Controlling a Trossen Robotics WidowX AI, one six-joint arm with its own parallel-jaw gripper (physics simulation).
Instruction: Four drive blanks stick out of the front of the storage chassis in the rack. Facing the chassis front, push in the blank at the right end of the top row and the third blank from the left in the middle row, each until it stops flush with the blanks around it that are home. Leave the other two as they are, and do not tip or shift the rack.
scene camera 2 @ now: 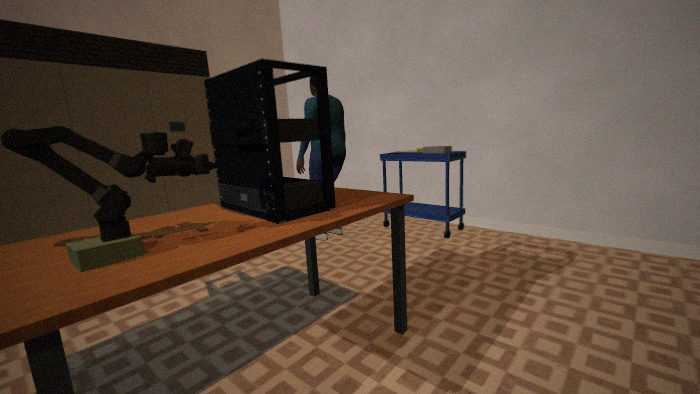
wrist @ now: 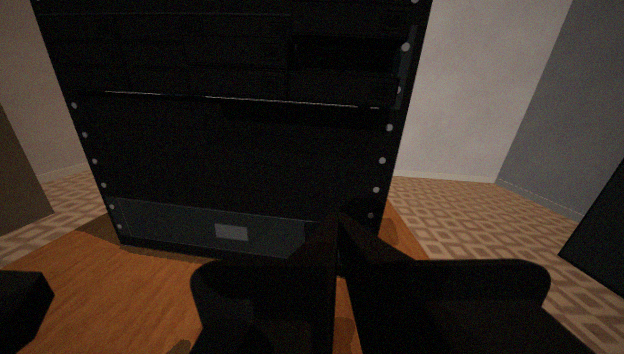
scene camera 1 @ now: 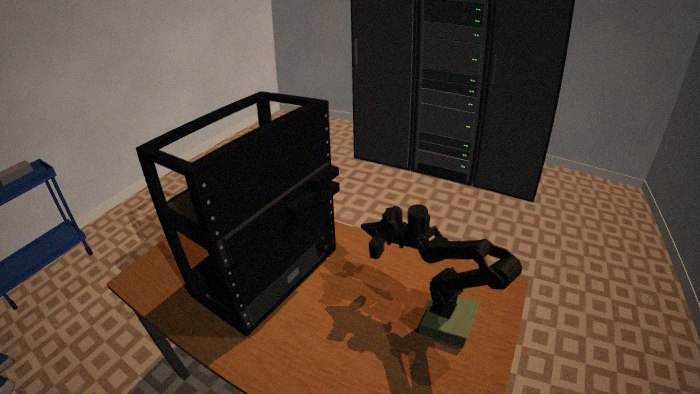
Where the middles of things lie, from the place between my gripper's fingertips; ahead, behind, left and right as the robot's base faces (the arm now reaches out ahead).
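So you can picture the black rack (scene camera 1: 262, 206), it's 6 cm above my hand, 28 cm ahead of it and 17 cm to the left of it.
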